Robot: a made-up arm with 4 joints.
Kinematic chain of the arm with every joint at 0, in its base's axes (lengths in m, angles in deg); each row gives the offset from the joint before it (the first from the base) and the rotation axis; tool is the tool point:
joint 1: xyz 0 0 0.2 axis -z
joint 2: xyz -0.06 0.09 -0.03 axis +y
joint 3: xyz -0.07 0.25 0 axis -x
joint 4: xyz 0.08 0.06 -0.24 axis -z
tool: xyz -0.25 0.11 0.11
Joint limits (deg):
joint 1: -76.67..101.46
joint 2: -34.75..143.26
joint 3: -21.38..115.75
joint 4: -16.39..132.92
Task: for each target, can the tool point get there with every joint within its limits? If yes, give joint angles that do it. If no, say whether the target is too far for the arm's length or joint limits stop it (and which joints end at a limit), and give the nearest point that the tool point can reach.
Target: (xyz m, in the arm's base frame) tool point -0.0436 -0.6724 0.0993
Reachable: no: joint limits stop it (at a limit: joint 1) | nearest point -0.2024 -0.3072 0.1366 | short by 0.400 m
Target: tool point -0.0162 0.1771 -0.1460
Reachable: yes | joints 2.50 11.22 96.22 84.81
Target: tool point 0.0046 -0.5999 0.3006
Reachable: no: joint limits stop it (at a limit: joint 1) | nearest point -0.1716 -0.2871 0.2347 | short by 0.365 m
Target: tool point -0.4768 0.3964 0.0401
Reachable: yes | joints -18.08 47.99 34.95 46.05
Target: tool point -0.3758 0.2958 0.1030
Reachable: yes | joints 5.46 93.18 81.56 82.39
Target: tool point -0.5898 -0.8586 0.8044
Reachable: no: too far | nearest point -0.4237 -0.2634 0.3746 | short by 0.753 m
